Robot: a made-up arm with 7 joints.
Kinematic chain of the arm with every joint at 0, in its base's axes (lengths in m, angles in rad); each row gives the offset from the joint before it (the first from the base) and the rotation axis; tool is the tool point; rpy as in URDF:
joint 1: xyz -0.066 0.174 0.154 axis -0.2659 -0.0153 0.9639
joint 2: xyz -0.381 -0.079 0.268 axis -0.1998 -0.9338 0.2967
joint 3: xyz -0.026 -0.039 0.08 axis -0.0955 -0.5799 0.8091
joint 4: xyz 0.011 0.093 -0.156 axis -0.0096 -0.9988 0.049
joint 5: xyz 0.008 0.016 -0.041 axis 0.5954 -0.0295 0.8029
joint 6: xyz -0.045 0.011 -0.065 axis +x
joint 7: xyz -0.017 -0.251 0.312 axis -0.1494 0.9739 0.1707
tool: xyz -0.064 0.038 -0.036 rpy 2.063 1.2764 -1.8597
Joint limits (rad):
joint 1: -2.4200..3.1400
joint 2: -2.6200..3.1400
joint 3: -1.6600..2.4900
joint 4: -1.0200..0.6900
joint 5: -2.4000..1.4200
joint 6: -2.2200..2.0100
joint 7: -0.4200..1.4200
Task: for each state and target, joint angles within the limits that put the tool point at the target. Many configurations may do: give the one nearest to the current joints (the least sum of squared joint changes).
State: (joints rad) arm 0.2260 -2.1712 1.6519 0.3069 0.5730 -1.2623 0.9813
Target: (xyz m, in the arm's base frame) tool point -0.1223 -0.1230 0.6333
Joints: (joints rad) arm 0.6938 -2.4473 1.4002 -0.1513 0.6097 -1.0309 1.0770
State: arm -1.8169 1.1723 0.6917 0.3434 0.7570 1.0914 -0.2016
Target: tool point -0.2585 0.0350 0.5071
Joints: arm -1.7430 1.2629 0.5181 0.1887 0.6259 1.2737 0.0252
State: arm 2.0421 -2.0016 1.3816 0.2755 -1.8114 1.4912 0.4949
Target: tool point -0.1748 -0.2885 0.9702
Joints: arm 1.9129 -2.2767 1.0510 0.1066 -2.0075 1.7405 0.8456
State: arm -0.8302 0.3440 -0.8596 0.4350 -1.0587 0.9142 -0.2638
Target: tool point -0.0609 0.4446 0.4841
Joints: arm -0.8655 0.0188 -1.3954 0.5300 -1.8999 0.4043 -0.1935
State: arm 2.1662 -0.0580 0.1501 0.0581 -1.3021 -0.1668 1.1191
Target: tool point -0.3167 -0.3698 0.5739
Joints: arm 1.7320 0.1345 0.3037 0.2378 -1.4422 -0.1003 1.1194
